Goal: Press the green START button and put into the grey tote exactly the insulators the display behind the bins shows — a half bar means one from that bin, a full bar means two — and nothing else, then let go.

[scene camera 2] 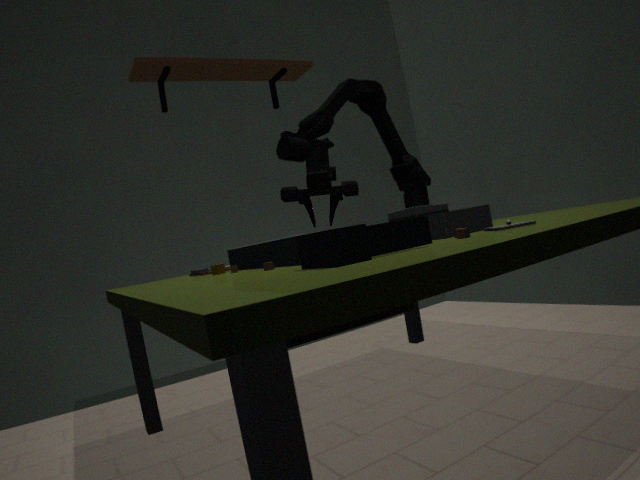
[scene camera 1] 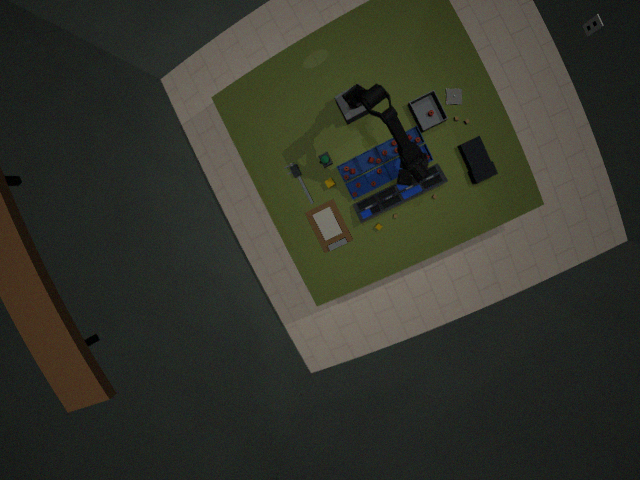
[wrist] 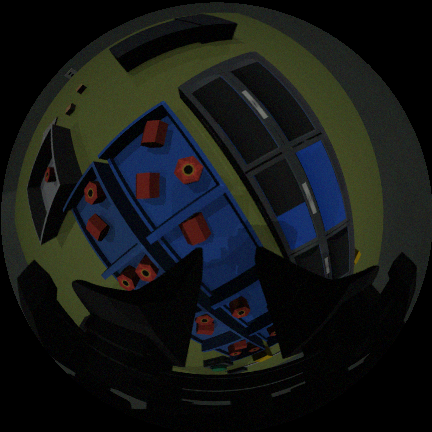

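Where they show: gripper, fingertip midpoint: (scene camera 2: 322, 226) (wrist: 229, 253); arm's base, origin of the base link: (scene camera 2: 418, 207) (scene camera 1: 354, 101).
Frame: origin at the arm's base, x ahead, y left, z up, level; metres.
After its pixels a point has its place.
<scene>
My gripper (scene camera 2: 322, 225) @(z -0.011, x 0.365, y 0.138 m) (wrist: 229, 253) @(z -0.011, x 0.365, y 0.138 m) is partly open and empty, above the blue bins (wrist: 240, 220) @(z -0.066, x 0.388, y 0.137 m). Below the fingertips, one red insulator (wrist: 195, 228) @(z -0.055, x 0.345, y 0.152 m) lies in a front-row bin. The end bin beside it holds several, among them a hex-end-up insulator (wrist: 188, 170) @(z -0.053, x 0.362, y 0.202 m). The grey tote (scene camera 1: 421, 111) @(z -0.078, x 0.124, y 0.299 m) (wrist: 70, 150) @(z -0.073, x 0.211, y 0.334 m) holds one red insulator (scene camera 1: 430, 113) @(z -0.054, x 0.150, y 0.330 m) (wrist: 49, 174) @(z -0.056, x 0.157, y 0.328 m). The display (scene camera 1: 444, 178) @(z -0.029, x 0.465, y 0.304 m) (wrist: 186, 89) @(z -0.056, x 0.393, y 0.289 m) shows a full blue bar (wrist: 322, 185) @(z -0.026, x 0.471, y 0.146 m), a half bar (wrist: 298, 226) @(z -0.038, x 0.437, y 0.114 m) in the same column, and a short blue bar (scene camera 1: 366, 213) @(z -0.021, x 0.522, y -0.097 m) at its far end. The green button (scene camera 1: 325, 159) @(z -0.043, x 0.212, y -0.215 m) (wrist: 218, 368) @(z -0.045, x 0.215, y -0.203 m) stands beyond the bins. The arm hides some bins in scene camera 1.
A black block (scene camera 1: 477, 160) @(z -0.031, x 0.426, y 0.478 m) (wrist: 175, 42) @(z -0.063, x 0.422, y 0.434 m) stands past the display's end. A wooden-framed board (scene camera 1: 311, 217) @(z -0.077, x 0.467, y -0.375 m), a long-handled tool (scene camera 1: 295, 170) @(z -0.065, x 0.212, y -0.380 m), yellow blocks (scene camera 1: 329, 182) @(z -0.044, x 0.325, y -0.229 m) (scene camera 1: 378, 226) @(z -0.058, x 0.604, y -0.058 m), a grey plate (scene camera 1: 453, 96) @(z -0.071, x 0.099, y 0.465 m) and small tan cubes (scene camera 1: 455, 118) @(z -0.068, x 0.204, y 0.443 m) (scene camera 1: 434, 196) @(z -0.068, x 0.538, y 0.246 m) lie around. A shelf (scene camera 2: 222, 69) hangs on the wall.
</scene>
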